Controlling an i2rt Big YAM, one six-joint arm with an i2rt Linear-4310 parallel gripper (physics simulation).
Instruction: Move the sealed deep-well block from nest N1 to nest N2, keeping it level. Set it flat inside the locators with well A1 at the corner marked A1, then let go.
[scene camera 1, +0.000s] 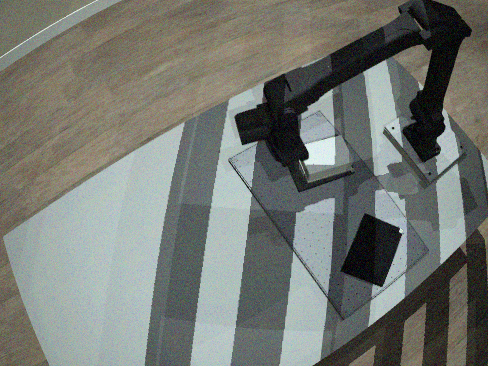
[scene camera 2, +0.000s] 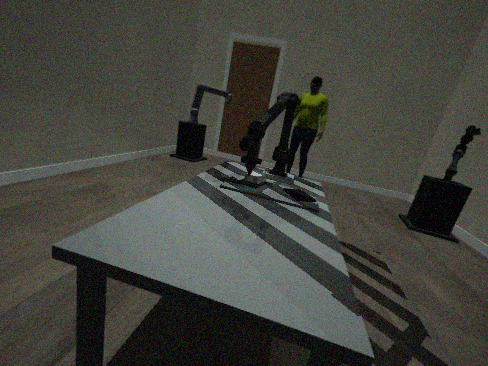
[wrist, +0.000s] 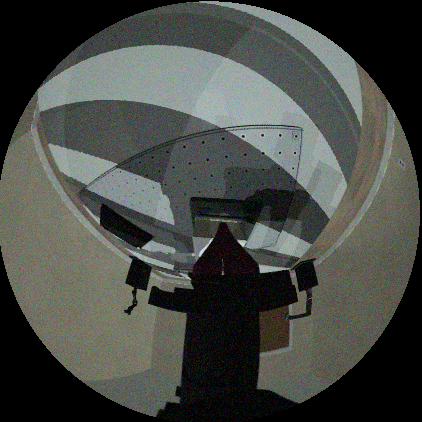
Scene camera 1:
my gripper: 289, 163
deep-well block: 328, 157, on a dark nest
perforated grey plate: 321, 223
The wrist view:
my gripper: 221, 225
deep-well block: 205, 227
dark nest: 249, 210
